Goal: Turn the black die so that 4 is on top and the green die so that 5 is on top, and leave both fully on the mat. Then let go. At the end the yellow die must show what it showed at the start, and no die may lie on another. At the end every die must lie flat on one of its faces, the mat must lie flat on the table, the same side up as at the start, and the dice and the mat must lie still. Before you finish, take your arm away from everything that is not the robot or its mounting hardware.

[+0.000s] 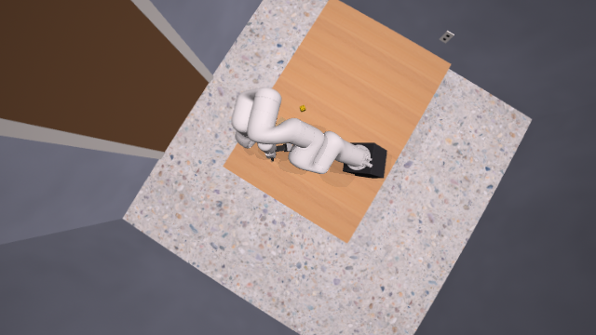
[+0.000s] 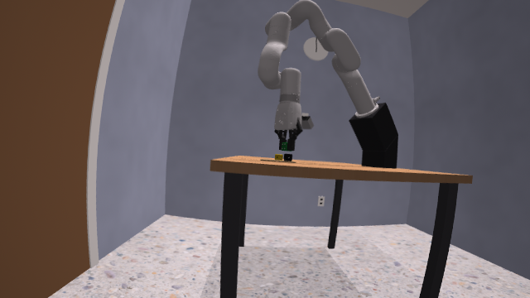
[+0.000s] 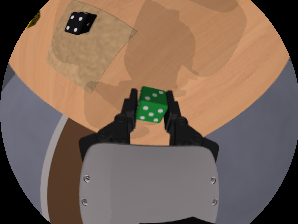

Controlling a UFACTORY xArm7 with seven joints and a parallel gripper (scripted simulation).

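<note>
My gripper is now 140 mm to the left of the tan mat, 60 mm above it and 10 mm short of it. Round my hand: yellow die 320 mm to the right, 50 mm below, 10 mm behind; then black die 140 mm to the right, 50 mm below, 30 mm behind; then green die 10 mm below.
</note>
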